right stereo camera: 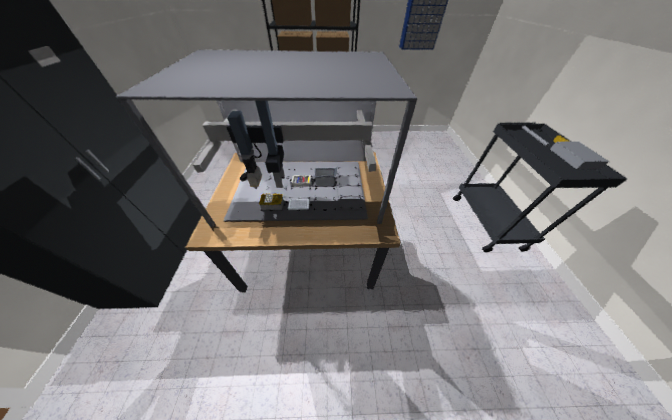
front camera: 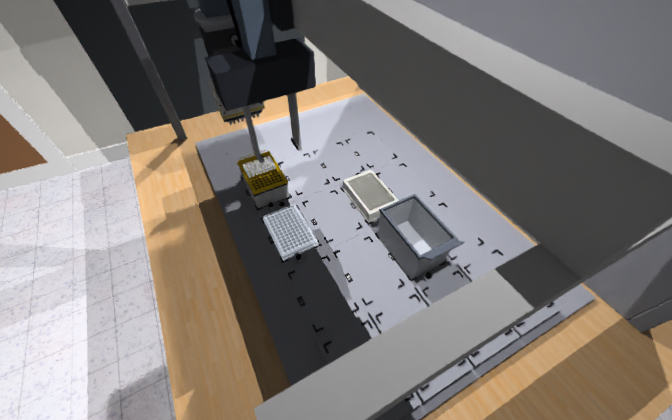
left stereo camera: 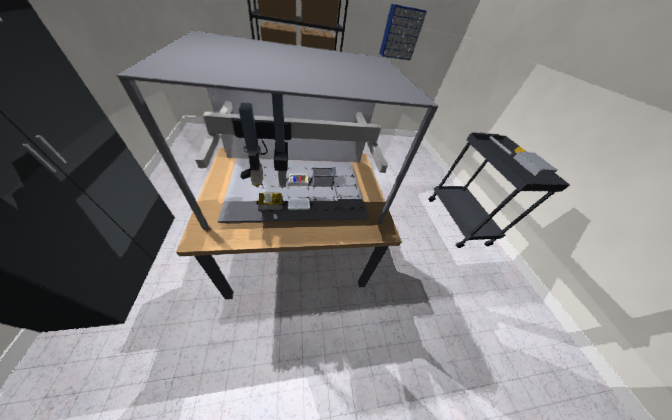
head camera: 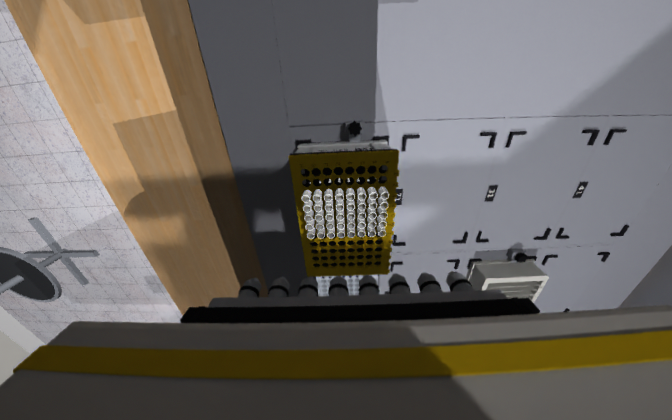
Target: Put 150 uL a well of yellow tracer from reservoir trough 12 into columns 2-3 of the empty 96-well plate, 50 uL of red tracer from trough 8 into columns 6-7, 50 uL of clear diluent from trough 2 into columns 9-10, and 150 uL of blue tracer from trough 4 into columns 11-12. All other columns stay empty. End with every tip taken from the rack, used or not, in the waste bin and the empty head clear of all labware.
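Note:
The pipetting head (front camera: 243,111) (left stereo camera: 256,177) (right stereo camera: 254,179) hangs high near the deck's left end, behind the rack in the front view. Its nozzles (head camera: 354,287) are bare. The yellow-topped tip rack (front camera: 274,194) (head camera: 345,159) (left stereo camera: 270,201) (right stereo camera: 271,202) holds a middle block of clear tips, with empty holes at both ends. The 96-well plate (front camera: 290,231) (left stereo camera: 299,204) (right stereo camera: 299,204) looks colourless. The reservoir (front camera: 370,192) (left stereo camera: 298,179) (right stereo camera: 301,180) shows blue, red and yellow in the stereo views. The parked gripper (front camera: 279,154) has its two fingers apart, nothing between.
The grey waste bin (front camera: 400,245) stands beside the reservoir; its inside is partly hidden. The gantry beam (front camera: 450,115) (left stereo camera: 330,134) (right stereo camera: 325,132) crosses above the deck. Frame posts (left stereo camera: 407,165) (right stereo camera: 397,160) stand at the table's front corners. A black cart (left stereo camera: 465,212) is off to the right.

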